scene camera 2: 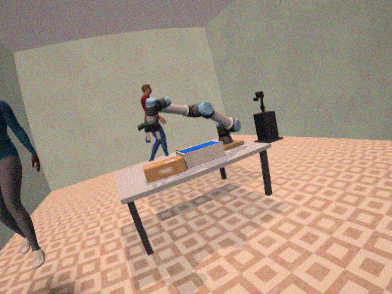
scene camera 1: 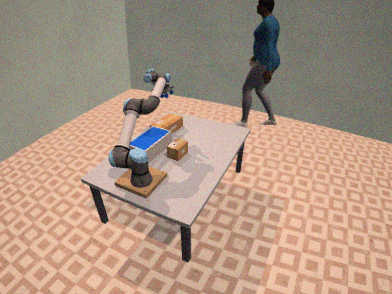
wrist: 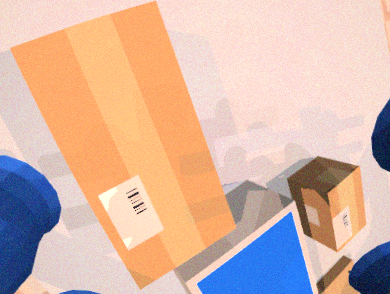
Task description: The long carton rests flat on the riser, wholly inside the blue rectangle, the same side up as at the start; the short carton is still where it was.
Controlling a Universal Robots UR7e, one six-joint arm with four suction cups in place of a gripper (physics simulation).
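Frame: origin at the arm's base, x ahead, y left, z up, level; centimetres.
Seen in the pictures: hand, its tool point: (scene camera 2: 152, 135) (scene camera 1: 165, 97) (wrist: 225, 244); arm's base, origin of its link: (scene camera 2: 225, 142) (scene camera 1: 141, 180).
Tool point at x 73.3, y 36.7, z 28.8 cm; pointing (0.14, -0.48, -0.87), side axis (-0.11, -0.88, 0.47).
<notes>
Offsets run from my tool point to a thing's top centre. Level surfaces: height alone.
The long orange-brown carton @(dx -2.5, dy -2.6, dz -21.8 cm) (scene camera 1: 171, 123) (scene camera 2: 165, 169) (wrist: 115, 100) lies flat on the table, tape strip and barcode label up, close to the end of the riser. The pale box-like riser @(dx -36.8, dy -12.4, dz -20.1 cm) (scene camera 1: 159, 145) (scene camera 2: 206, 155) has a blue rectangle @(dx -36.8, dy -12.4, dz -20.1 cm) (scene camera 1: 151, 138) (scene camera 2: 199, 147) (wrist: 260, 260) on top, with no carton on it. The short carton @(dx -29.8, dy -35.7, dz -21.8 cm) (scene camera 1: 177, 149) (wrist: 332, 205) stands on the table beside the riser; it does not show in scene camera 2. My gripper (scene camera 1: 167, 93) (scene camera 2: 153, 137) is open, its cups holding nothing, high above the long carton; its blue cups show at the wrist view's edges.
The arm's base stands on a wooden plate (scene camera 1: 120, 182) (scene camera 2: 235, 145) at the riser's other end. A person in blue (scene camera 1: 266, 45) (scene camera 2: 9, 130) stands beyond the table @(dz -32.1 cm) (scene camera 1: 220, 135) (scene camera 2: 131, 185). A person in red (scene camera 2: 145, 100) and a black pedestal (scene camera 2: 266, 126) stand behind.
</notes>
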